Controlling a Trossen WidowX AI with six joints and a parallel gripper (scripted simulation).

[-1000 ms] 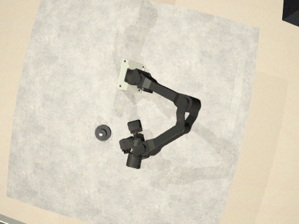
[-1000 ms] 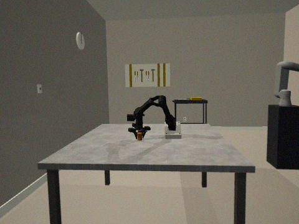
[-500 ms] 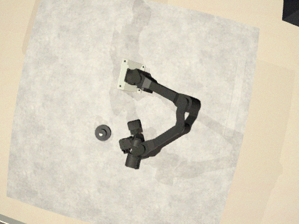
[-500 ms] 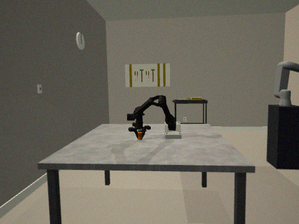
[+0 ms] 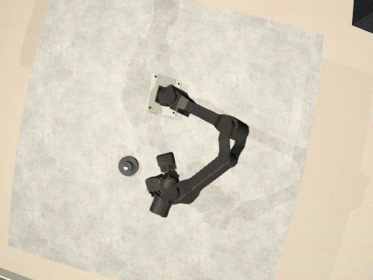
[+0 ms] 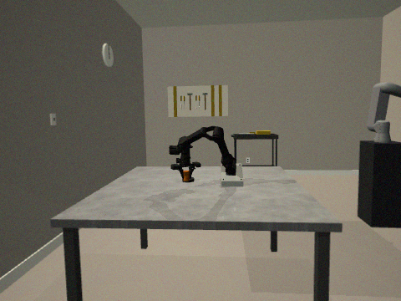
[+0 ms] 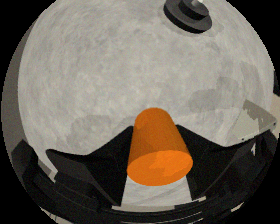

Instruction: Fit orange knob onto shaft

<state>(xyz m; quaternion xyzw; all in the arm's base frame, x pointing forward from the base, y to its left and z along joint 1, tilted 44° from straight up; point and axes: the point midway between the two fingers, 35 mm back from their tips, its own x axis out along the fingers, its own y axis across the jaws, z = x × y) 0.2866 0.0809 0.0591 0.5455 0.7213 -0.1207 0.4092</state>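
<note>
Now: gripper tip 2 cm short of the round dark pedestal, 18 cm to the left of it and 3 cm above it. Also, from my gripper tip: orange knob (3 cm above).
</note>
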